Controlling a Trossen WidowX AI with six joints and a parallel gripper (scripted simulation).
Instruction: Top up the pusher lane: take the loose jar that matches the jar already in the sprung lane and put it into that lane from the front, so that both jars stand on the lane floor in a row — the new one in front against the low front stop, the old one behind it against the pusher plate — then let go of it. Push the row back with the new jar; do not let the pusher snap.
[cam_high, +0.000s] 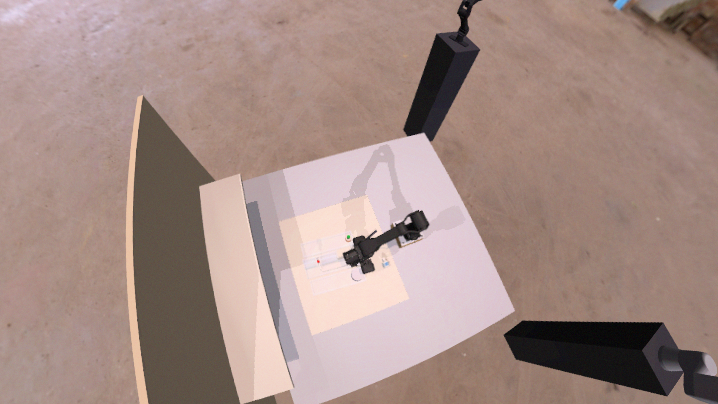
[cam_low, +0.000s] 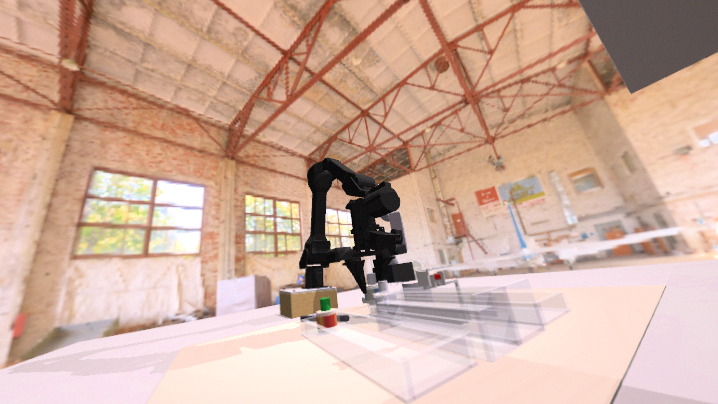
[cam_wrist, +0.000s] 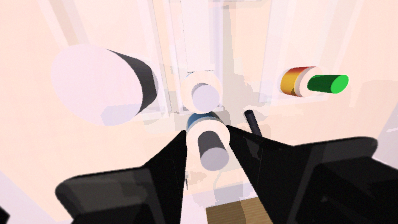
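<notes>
The grey cylinder is 60 mm ahead of my gripper tip, 70 mm to the left of it and 20 mm below it. Round my gripper tip: clear lane rack: 180 mm ahead, 50 mm to the right, 30 mm below; blue-banded jar: 110 mm behind, 70 mm to the left, 30 mm below; black stick: 80 mm behind, 90 mm to the right, 40 mm below.
</notes>
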